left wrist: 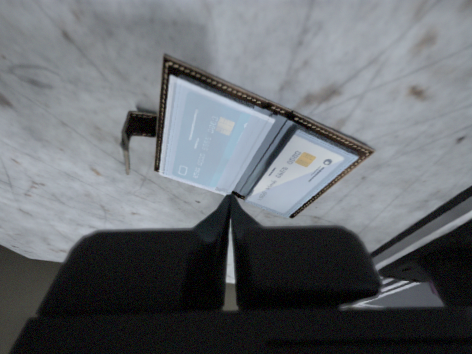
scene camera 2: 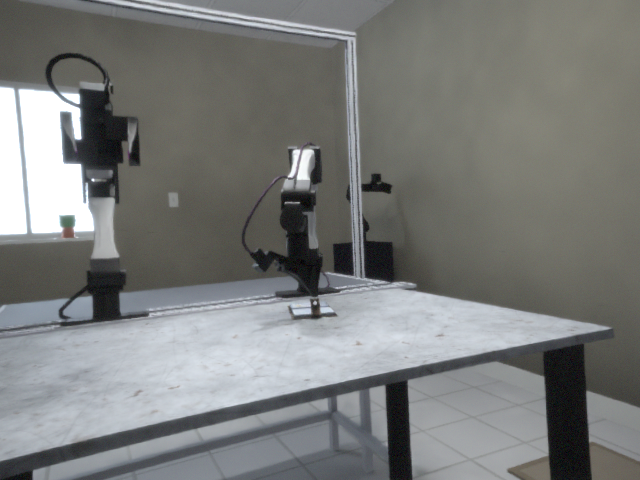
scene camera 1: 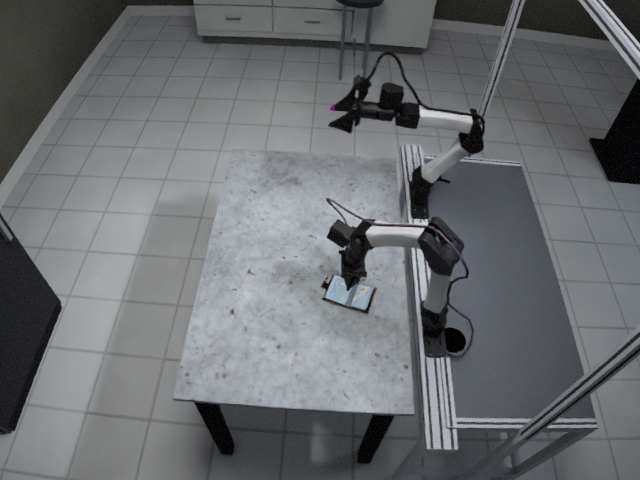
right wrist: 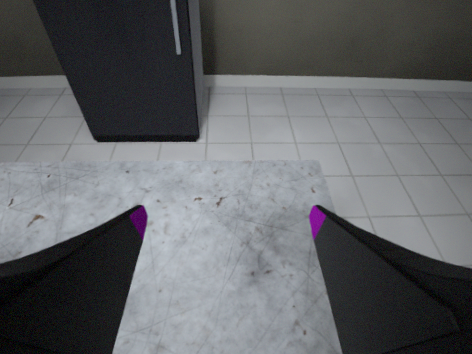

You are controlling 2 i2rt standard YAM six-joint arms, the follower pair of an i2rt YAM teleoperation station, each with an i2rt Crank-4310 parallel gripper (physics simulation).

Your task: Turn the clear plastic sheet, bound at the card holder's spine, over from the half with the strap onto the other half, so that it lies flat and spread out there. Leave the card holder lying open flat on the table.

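The brown card holder (left wrist: 220, 85) (scene camera 1: 353, 299) (scene camera 2: 299, 311) lies open flat on the table. Its strap (left wrist: 142, 125) points left in the left wrist view. The clear plastic sheet (left wrist: 200, 137) (scene camera 1: 337, 291) lies over the strap half, with a blue card showing beneath. The other half shows a white card (left wrist: 280, 182) with a gold chip. My left gripper (left wrist: 230, 197) (scene camera 1: 350, 287) (scene camera 2: 315, 312) is shut, its tips together at the holder's edge by the spine; I see nothing held between them. My right gripper (right wrist: 228, 209) (scene camera 1: 331, 116) (scene camera 2: 103, 155) is open and empty, raised high, away from the holder.
The grey speckled table (scene camera 1: 289, 356) (scene camera 2: 217, 361) (right wrist: 225, 300) carries the holder. The metal rail (scene camera 1: 436, 403) of the arm station runs along its right side in scene camera 1. A dark cabinet (right wrist: 135, 75) stands on the floor beyond the table.
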